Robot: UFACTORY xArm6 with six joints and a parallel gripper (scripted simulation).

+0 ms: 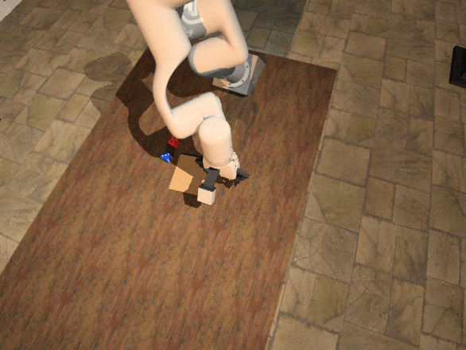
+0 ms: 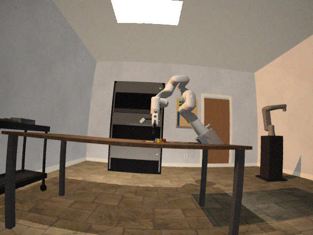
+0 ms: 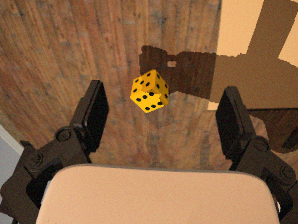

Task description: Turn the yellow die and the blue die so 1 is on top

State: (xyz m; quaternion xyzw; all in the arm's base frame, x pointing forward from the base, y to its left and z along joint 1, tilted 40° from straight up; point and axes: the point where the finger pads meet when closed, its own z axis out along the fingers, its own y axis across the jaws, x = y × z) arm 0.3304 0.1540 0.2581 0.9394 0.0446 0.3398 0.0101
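The yellow die lies 60 mm below my hand, 40 mm behind it and 10 mm to the left of it. Round my hand: red die: 250 mm to the right, 70 mm behind, 60 mm below; then tan mat: 120 mm to the right, 70 mm below, 10 mm ahead; then blue die: 240 mm to the right, 60 mm below, 10 mm behind.
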